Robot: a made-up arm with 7 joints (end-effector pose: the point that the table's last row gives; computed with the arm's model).
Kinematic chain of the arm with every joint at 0, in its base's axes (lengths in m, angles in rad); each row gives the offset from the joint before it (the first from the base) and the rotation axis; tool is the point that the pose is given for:
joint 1: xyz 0 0 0.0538 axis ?
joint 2: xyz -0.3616 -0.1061 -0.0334 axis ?
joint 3: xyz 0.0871 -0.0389 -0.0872 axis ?
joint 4: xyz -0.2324 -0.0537 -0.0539 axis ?
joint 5: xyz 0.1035 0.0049 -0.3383 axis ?
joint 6: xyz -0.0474 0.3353 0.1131 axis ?
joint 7: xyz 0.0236 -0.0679 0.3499 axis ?
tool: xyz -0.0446 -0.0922 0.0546
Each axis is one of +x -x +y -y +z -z.
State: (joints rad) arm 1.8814 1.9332 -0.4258 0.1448 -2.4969 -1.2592 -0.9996
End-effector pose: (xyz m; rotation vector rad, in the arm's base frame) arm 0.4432 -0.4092 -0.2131 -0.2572 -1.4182 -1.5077
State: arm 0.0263 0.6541 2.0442 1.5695 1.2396 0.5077 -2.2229
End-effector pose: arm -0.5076 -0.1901 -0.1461 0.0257 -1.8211 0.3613
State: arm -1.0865 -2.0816 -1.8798 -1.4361 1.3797 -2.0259 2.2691
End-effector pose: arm 0.1665 0.2298 -0.1267 -1.1277 0.9730 1.0544
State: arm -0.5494 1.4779 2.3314 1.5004 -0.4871 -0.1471 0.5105
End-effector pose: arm -0.5912 -0.0548 -0.0015 -2.6789 0.9900 0.6185
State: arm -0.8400 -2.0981 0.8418 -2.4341 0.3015 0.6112 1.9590
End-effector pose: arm -0.0846 -0.0277 -0.0749 1.0044 -1.0165 -1.7053
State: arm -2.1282 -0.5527 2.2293 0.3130 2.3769 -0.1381 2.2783
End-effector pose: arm 0.2463 0.4329 0.0408 -0.3008 -0.2634 -1.1347
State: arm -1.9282 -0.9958 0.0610 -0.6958 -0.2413 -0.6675 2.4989
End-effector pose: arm 0.1520 0.3390 -0.1630 1.7469 0.6856 -0.3845
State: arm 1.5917 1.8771 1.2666 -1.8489 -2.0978 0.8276 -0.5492
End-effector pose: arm 0.0735 -0.0619 0.3520 -0.3996 0.8126 1.5239
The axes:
joint 1: +z
joint 2: +y
joint 3: -x
joint 4: +y
joint 5: +z
joint 6: +z
joint 7: -y

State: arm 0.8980 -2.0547 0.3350 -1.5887 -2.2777 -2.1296 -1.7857
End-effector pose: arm -0.2752 -0.4873 -0.4315 -0.4144 -1.1309 -1.4328
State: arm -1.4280 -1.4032 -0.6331 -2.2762 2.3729 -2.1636 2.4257
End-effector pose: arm -0.4419 -0.1348 -0.2148 0.2765 0.0563 -0.9570
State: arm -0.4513 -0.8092 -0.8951 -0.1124 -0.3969 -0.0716 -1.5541
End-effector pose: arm -0.4446 0.0065 0.0883 0.9528 0.5706 0.2672
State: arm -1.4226 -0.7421 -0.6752 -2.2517 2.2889 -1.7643 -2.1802
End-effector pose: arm -0.4285 0.2224 -0.4702 -0.2038 -0.8443 -1.5533
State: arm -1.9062 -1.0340 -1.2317 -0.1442 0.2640 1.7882 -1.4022
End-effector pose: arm 0.0981 0.7017 0.1118 -1.4908 0.4393 -0.3900
